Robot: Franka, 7 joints.
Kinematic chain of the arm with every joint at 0, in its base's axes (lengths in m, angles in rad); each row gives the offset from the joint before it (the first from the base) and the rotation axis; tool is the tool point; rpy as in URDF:
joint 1: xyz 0 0 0.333 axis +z
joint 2: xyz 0 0 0 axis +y
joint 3: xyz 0 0 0.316 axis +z
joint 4: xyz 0.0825 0 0 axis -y
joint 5: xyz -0.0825 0 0.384 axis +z
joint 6: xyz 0 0 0 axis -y
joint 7: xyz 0.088 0 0 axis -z
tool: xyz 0 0 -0.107 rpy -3.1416 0 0
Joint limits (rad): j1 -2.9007..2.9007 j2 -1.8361..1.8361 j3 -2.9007..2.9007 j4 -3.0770..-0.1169 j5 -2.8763..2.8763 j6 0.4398..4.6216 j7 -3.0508..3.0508
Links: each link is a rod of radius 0.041 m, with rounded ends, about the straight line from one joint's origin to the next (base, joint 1, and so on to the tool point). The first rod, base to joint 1, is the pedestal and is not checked.
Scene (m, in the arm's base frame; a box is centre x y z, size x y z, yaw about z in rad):
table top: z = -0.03
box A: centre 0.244 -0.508 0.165 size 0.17 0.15 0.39 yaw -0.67
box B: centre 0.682 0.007 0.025 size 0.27 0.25 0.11 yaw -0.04
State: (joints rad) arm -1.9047 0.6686 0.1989 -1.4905 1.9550 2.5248 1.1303
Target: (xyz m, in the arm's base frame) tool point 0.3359 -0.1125 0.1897
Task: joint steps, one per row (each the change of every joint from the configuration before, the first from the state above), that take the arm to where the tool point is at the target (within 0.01 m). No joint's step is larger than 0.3 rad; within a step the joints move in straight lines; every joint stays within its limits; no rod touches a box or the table.
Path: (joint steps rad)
1: 0.1218 -0.1672 0.2461 -0.0368 -0.1275 -0.1219 -0.2761
2: 0.1219 -0.1673 0.2462 -0.0369 -0.1276 -0.1218 -0.2760
3: 0.1218 -0.1672 0.2461 -0.0368 -0.1275 -0.1219 -0.2761
4: 0.1219 -0.1673 0.2461 -0.0368 -0.1276 -0.1219 -0.2760
5: -0.1274 0.1773 -0.0087 -0.2788 0.0613 -0.0254 0.2760
6: -0.1274 0.1772 -0.0087 -0.2788 0.0613 -0.0255 0.2761
7: -0.1274 0.1773 -0.0087 -0.2787 0.0613 -0.0254 0.2760
8: -0.1274 0.1772 -0.0087 -0.2788 0.0613 -0.0254 0.2761

